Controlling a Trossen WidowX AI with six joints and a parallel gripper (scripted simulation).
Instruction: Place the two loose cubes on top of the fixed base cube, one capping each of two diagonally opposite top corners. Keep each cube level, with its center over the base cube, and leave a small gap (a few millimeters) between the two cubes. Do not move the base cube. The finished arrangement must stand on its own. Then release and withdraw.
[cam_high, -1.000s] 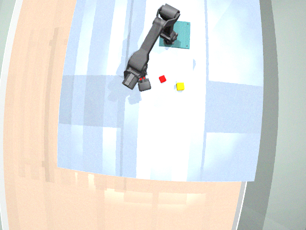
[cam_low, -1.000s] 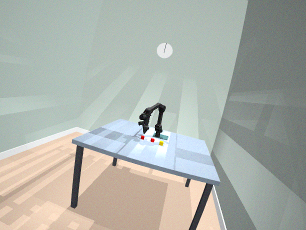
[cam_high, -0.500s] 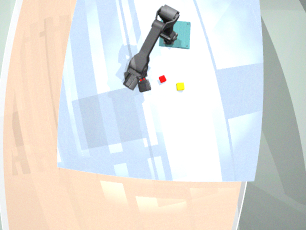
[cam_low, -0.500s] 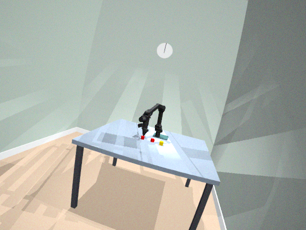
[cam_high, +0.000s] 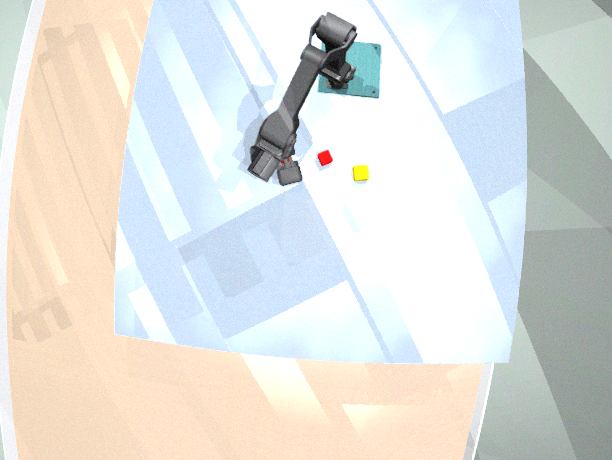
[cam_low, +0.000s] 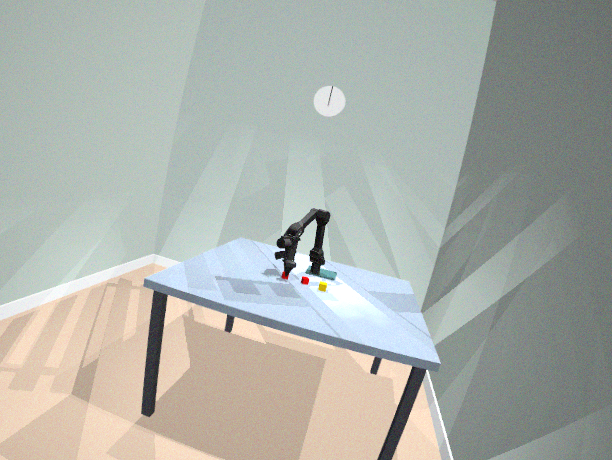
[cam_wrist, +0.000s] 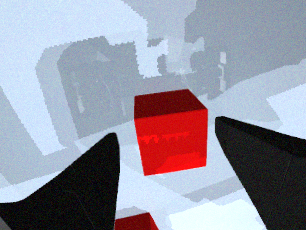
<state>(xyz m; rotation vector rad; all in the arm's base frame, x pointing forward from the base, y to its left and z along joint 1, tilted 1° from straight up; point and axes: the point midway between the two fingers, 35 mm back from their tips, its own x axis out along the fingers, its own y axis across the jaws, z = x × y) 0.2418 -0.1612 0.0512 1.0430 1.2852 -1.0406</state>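
The yellow cube is 60 mm ahead of my gripper tip and 210 mm to the left of it.
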